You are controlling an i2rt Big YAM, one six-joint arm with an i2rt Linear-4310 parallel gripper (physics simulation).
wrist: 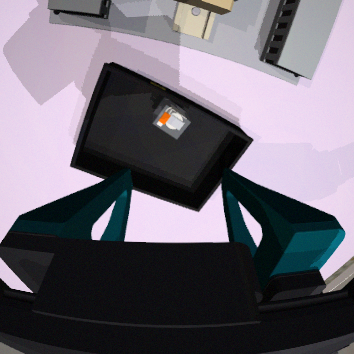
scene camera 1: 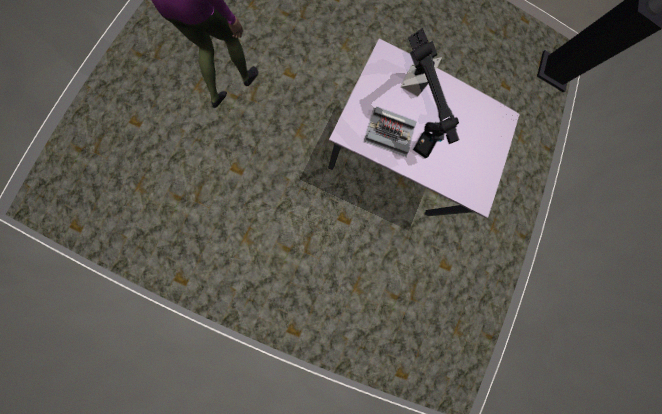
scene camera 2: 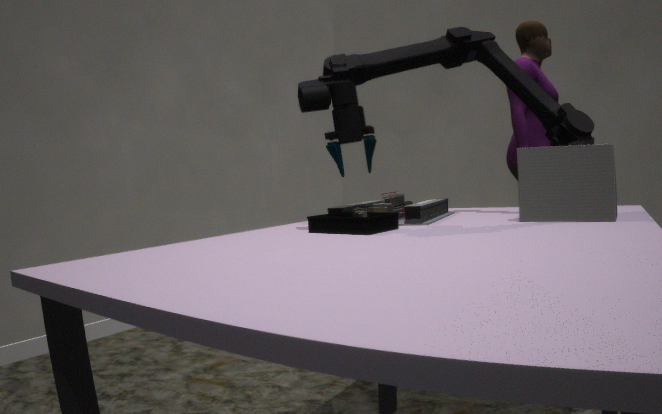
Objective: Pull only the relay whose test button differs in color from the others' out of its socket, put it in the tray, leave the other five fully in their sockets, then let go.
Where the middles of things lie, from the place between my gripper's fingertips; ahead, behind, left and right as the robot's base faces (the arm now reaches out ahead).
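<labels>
Relative to the clear-cased relay [wrist: 167, 115], my hand is 1 cm to the left of it and 9 cm above it.
</labels>
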